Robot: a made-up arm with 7 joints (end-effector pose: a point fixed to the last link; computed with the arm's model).
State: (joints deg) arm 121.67 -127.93 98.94 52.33 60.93 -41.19 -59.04
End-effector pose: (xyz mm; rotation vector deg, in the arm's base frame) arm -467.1 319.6 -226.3 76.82 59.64 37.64
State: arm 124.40 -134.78 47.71 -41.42 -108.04 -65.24 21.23
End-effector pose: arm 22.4 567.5 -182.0 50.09 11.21 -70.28
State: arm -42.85 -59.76 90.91 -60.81 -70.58 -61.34 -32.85
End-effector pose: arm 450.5 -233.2 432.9 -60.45 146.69 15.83
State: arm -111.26 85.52 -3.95 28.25 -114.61 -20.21 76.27
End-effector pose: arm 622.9 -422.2 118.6 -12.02 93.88 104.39
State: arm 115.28 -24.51 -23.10 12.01 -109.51 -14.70 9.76
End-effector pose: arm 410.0 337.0 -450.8 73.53 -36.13 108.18
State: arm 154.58 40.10 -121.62 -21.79 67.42 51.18 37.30
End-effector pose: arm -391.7 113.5 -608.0 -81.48 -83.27 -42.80
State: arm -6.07 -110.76 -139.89 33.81 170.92 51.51 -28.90
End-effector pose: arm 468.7 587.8 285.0 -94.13 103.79 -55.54
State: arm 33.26 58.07 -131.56 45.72 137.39 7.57 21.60
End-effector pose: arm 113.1 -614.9 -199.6 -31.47 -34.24 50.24
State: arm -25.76 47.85 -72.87 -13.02 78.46 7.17 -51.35
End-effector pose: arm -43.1 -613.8 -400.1 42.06 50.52 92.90
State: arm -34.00 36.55 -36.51 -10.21 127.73 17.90 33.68
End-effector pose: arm -353.8 -630.3 -118.8 43.20 33.63 52.75
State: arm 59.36 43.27 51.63 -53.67 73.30 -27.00 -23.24
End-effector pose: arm 56.3 611.4 538.0 123.84 1.39 -55.34
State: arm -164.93 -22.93 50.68 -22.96 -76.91 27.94 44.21
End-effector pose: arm 761.4 38.6 290.0 26.22 -75.63 120.78
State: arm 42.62 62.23 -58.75 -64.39 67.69 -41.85 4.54
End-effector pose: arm -700.9 -82.1 -15.4 10.38 38.61 35.88
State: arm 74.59 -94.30 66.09 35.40 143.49 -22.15 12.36
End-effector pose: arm -579.4 135.5 -28.7 125.71 29.77 87.29
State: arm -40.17 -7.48 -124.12 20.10 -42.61 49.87 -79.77
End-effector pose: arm 426.0 437.6 -361.3 28.67 -140.51 26.31
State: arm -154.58 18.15 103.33 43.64 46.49 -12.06 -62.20
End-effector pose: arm 48.2 -103.3 783.7 -113.38 48.15 19.11
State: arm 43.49 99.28 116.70 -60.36 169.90 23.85 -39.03
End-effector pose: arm 623.8 384.1 109.8 93.33 -136.46 -3.23
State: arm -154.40 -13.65 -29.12 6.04 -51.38 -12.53 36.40
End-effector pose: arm 347.9 -485.4 -365.7 17.32 -50.90 67.59
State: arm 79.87 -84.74 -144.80 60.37 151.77 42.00 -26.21
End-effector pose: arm 609.2 -355.3 271.1 -9.44 -165.93 42.75
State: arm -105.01 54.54 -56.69 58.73 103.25 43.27 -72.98
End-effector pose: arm 593.3 -243.4 -551.1 44.66 58.35 143.52
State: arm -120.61 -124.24 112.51 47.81 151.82 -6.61 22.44
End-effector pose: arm 304.4 471.4 -336.4 61.05 -56.57 -12.92
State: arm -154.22 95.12 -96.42 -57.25 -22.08 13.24 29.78
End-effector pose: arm 431.5 702.1 -237.2 -113.98 39.29 -109.11
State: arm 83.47 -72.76 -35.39 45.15 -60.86 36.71 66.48
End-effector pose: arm 547.0 439.9 -297.3 101.10 -17.71 99.73
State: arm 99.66 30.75 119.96 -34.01 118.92 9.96 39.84
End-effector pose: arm 161.3 -226.0 735.4 -97.88 8.15 98.90
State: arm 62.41 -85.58 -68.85 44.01 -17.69 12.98 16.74
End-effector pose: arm 751.4 450.4 90.2 -7.01 -44.43 -165.71
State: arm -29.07 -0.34 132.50 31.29 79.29 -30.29 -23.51
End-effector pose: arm 430.4 341.0 519.6 14.32 -149.71 60.14
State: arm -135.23 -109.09 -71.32 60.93 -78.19 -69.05 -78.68
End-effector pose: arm -263.6 -281.3 487.8 -2.77 74.49 -36.90
